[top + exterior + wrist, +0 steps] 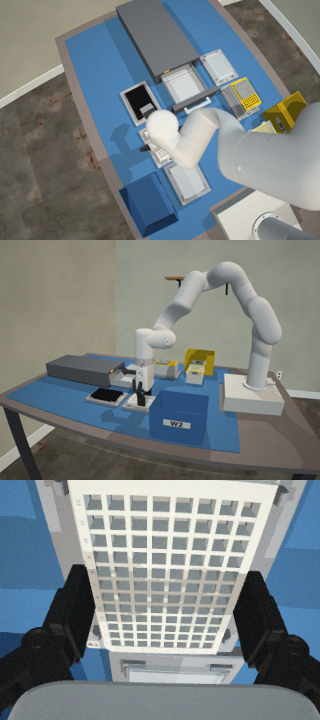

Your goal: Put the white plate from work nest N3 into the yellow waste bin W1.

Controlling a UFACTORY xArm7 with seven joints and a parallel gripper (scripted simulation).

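Now: hand 10 mm above the white plate. The rest, counted from my hand: nest N3: 30 mm below; blue bin W2: 180 mm behind, 130 mm to the left, 10 mm above; black plate: 180 mm ahead, 10 mm to the left, 10 mm below.
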